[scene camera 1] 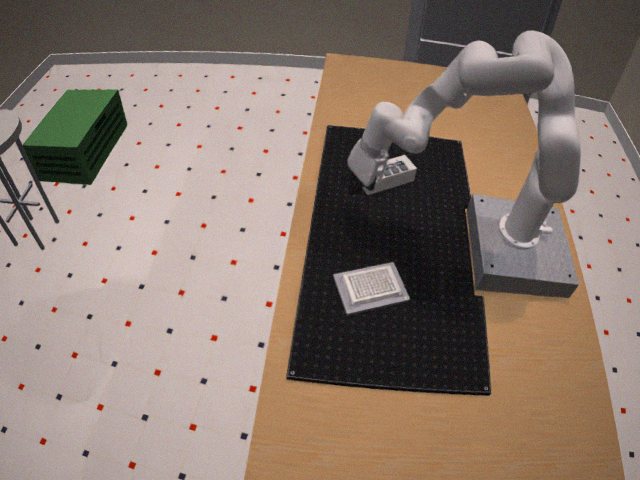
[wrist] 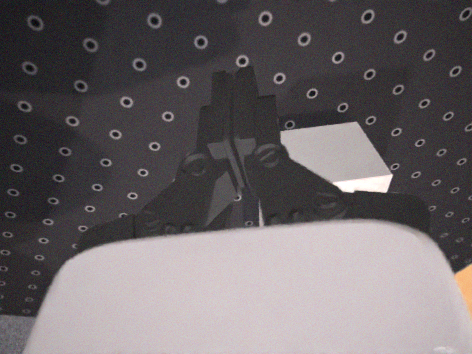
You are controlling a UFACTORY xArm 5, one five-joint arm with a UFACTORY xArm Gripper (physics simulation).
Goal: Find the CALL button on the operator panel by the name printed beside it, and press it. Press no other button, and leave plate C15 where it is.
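Frame: origin at the arm's base, x right, y ahead, z up, level; metres.
Where they show: gripper, fingertip midpoint: [scene camera 1: 353,191] [wrist: 240,96]; arm's base at its link origin: [scene camera 1: 518,232].
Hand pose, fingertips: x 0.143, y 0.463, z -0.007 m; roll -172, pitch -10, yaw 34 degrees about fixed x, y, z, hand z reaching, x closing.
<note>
Each offset is from my fingertips to the top centre of the thing. Level surfaces: height alone.
The operator panel @(dx +0.104, dy -0.110, dz +0.004 m) [scene camera 1: 397,180] [wrist: 332,150], a light box with dark-marked buttons on top, stands on the far part of the black mat. The arm's hand covers its left end in the scene view; the printed names are too small to read there. In the wrist view a plain side of the box shows right of the fingers, and no button name shows. My gripper [scene camera 1: 355,189] [wrist: 240,96] is shut and empty, its fingertips at the left end of the panel, over the mat; their exact height is unclear. Plate C15 @(dx -0.294, dy -0.033, dz -0.026 m) [scene camera 1: 371,284] lies flat on a grey holder nearer the camera.
The black perforated mat @(dz -0.051 m) [scene camera 1: 387,356] [wrist: 100,165] lies on a wooden table @(dz -0.064 m) [scene camera 1: 413,434]. The arm's grey base block [scene camera 1: 527,281] stands at the mat's right edge. On the floor to the left are a green crate [scene camera 1: 72,121] and a stool [scene camera 1: 10,131].
</note>
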